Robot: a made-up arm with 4 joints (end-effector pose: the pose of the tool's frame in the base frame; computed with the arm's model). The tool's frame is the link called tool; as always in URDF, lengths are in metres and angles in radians.
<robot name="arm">
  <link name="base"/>
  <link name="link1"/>
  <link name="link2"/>
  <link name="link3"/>
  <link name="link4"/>
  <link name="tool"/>
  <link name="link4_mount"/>
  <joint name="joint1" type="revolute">
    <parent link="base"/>
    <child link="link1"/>
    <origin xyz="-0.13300 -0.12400 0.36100" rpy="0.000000 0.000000 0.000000"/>
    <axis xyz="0 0 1"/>
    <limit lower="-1.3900" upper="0.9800" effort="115" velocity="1.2"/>
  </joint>
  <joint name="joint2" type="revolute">
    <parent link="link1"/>
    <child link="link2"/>
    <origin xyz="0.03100 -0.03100 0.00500" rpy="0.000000 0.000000 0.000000"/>
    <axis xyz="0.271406 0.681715 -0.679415"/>
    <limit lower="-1.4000" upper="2.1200" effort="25" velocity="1"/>
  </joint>
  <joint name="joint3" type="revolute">
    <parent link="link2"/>
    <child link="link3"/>
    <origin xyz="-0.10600 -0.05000 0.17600" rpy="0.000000 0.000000 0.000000"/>
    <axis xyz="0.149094 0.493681 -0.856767"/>
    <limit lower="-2.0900" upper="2.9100" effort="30" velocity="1.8"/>
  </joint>
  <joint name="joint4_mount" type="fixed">
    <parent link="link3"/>
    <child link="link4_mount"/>
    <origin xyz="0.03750 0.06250 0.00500" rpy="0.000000 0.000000 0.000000"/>
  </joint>
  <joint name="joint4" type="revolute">
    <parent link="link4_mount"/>
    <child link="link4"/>
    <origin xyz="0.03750 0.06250 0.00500" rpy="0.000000 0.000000 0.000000"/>
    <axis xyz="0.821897 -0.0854 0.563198"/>
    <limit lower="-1.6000" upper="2.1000" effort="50" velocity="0.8"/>
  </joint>
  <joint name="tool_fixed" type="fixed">
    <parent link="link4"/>
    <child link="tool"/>
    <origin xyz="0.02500 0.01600 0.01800" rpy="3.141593 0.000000 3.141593"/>
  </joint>
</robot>
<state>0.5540 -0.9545 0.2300 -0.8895</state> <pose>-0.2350 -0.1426 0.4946 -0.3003 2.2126 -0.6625</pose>
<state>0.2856 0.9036 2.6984 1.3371</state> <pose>-0.2074 -0.2800 0.4826 -2.9649 -0.7950 -0.2469</pose>
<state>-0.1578 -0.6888 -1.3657 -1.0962</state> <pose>-0.3712 -0.1121 0.4081 -0.4289 1.3383 -0.8116</pose>
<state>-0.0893 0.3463 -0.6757 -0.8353</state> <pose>-0.1137 -0.0401 0.5874 0.4021 2.8420 -0.9537</pose>
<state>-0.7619 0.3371 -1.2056 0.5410</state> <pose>-0.1417 -0.0016 0.5970 -0.5837 2.7233 0.2854</pose>
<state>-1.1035 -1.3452 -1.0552 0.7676</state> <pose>-0.3524 0.0223 0.3254 -1.9192 2.1323 -0.9435</pose>
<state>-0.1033 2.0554 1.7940 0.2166</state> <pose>-0.2099 -0.2574 0.4285 -1.7404 0.7277 -0.1722</pose>
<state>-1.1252 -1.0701 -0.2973 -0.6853</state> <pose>-0.1945 0.0506 0.4368 0.7491 2.0299 -1.4623</pose>
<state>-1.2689 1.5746 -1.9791 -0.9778</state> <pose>-0.0855 -0.2140 0.6273 -1.9787 -2.2236 0.6764</pose>
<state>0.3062 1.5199 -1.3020 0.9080</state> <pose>0.0332 -0.0884 0.6171 0.9268 -2.3166 -1.6008</pose>
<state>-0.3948 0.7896 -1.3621 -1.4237</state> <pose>-0.0865 -0.0621 0.6117 1.0648 2.4138 -1.3966</pose>
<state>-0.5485 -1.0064 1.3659 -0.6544</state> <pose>-0.1376 -0.1953 0.5048 -1.8188 -2.1927 0.4799</pose>
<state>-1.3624 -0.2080 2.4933 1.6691</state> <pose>-0.3401 -0.1193 0.4339 1.9798 0.0500 0.4752</pose>
